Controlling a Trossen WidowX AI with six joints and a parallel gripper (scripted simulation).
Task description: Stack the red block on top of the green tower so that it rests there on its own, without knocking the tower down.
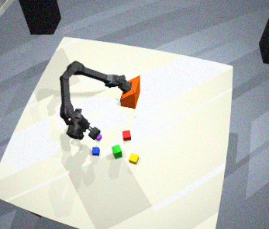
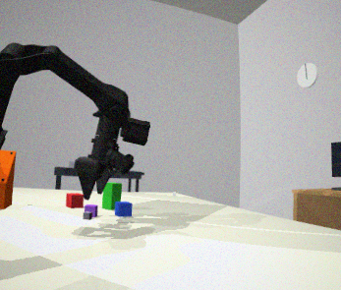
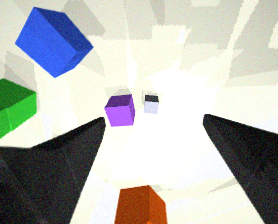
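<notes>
Right now my gripper tip is 20 mm past the red block, 210 mm to the right of it and 40 mm above it. Round my gripper tip: yellow block: 120 mm ahead, 260 mm to the left, 40 mm below.
</notes>
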